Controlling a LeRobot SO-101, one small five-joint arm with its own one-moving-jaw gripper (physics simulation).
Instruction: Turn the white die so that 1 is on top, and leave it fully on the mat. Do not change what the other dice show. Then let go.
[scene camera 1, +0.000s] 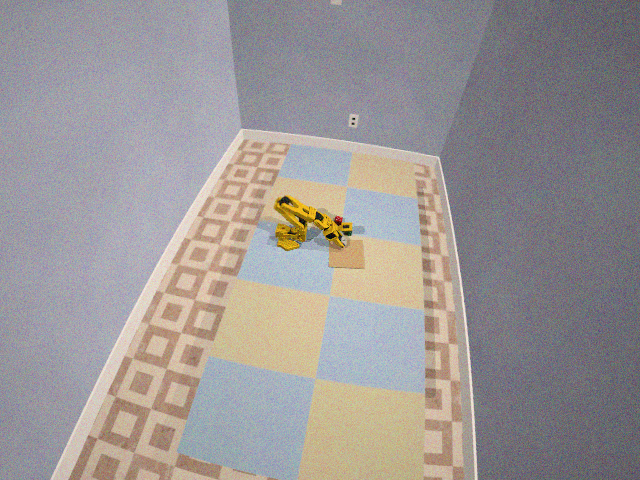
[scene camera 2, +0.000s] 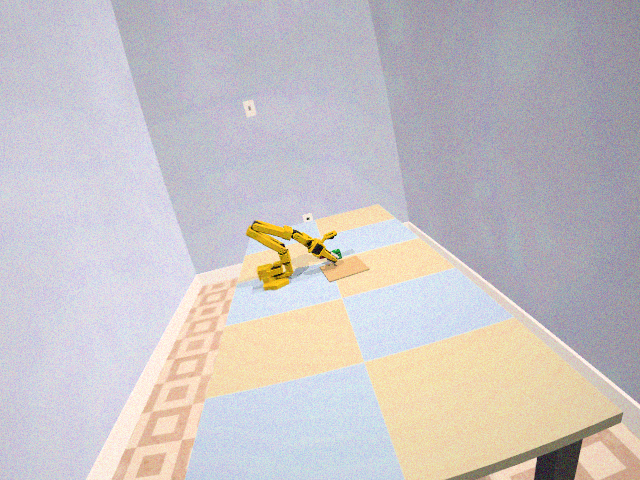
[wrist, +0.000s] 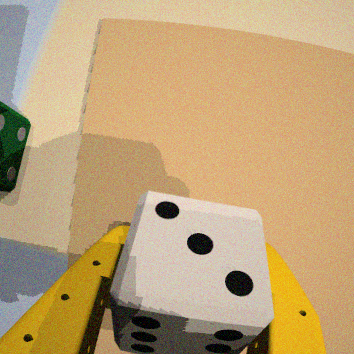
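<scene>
My gripper is shut on the white die, with one jaw pressing on each side. In the wrist view the die's large lit face shows 3. A darker face below it shows several pips in two rows and is partly cut off. The arm slants down, and the jaws are low over the near-arm edge of the tan mat. The die is small and mostly hidden in the scene views; I cannot tell whether it touches the mat, nor which face is on top.
A green die stands off the mat, just beyond its edge, close to the gripper. A red die lies farther back, behind the arm. The table has large blue and yellow squares.
</scene>
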